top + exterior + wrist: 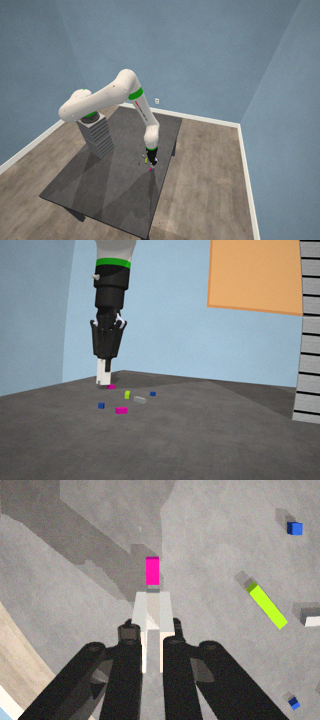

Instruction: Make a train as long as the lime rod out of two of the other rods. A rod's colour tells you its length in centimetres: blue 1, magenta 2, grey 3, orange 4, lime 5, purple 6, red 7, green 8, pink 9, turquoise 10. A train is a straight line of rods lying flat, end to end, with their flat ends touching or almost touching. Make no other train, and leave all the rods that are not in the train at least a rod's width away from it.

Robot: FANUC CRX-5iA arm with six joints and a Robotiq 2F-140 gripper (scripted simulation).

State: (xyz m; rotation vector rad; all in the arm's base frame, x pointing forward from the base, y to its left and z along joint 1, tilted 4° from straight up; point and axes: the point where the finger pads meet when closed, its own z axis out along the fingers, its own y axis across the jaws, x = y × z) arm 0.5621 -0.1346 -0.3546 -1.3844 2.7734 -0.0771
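Right now the lime rod is 8 cm behind my hand, 6 cm to the left of it and 4 cm below it.
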